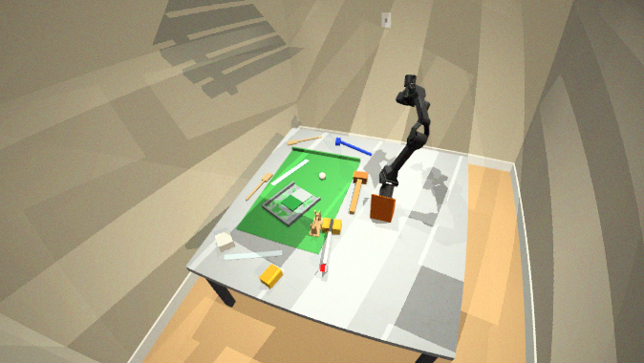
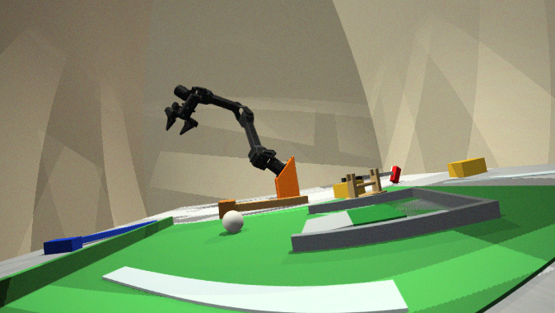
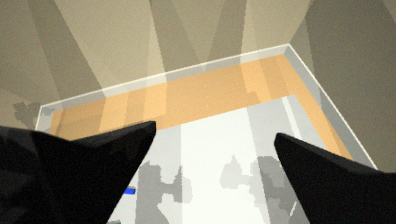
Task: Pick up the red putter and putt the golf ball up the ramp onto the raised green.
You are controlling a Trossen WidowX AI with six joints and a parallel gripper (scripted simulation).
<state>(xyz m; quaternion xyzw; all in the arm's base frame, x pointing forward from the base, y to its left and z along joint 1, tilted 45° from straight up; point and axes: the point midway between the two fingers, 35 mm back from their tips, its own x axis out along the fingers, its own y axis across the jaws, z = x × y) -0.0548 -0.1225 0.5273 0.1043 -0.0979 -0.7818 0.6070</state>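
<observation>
Now: the red putter 790 mm to the left of my gripper tip, 340 mm below it and 280 mm ahead of it. Round my gripper tip: white golf ball (480 mm ahead, 360 mm below, 310 mm to the left); blue putter (390 mm ahead, 370 mm below, 40 mm to the right).
</observation>
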